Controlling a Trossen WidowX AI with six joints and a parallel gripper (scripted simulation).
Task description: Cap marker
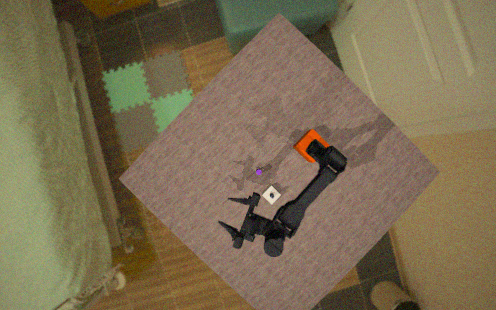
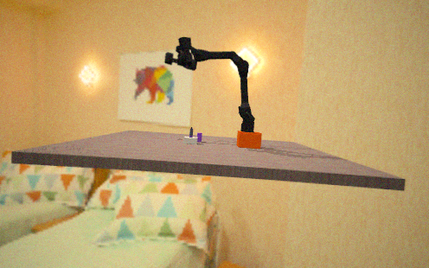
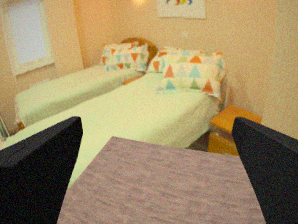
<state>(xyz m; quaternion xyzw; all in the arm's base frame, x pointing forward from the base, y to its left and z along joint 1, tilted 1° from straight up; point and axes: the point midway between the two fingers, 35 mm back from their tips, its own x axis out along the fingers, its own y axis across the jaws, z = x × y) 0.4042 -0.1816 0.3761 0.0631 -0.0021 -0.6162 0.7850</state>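
The marker cap lies 16 cm behind my gripper tip, 6 cm to the left of it and 43 cm below it. From my gripper tip the other things lie so: holder block: 10 cm behind, 19 cm to the left, 44 cm below.
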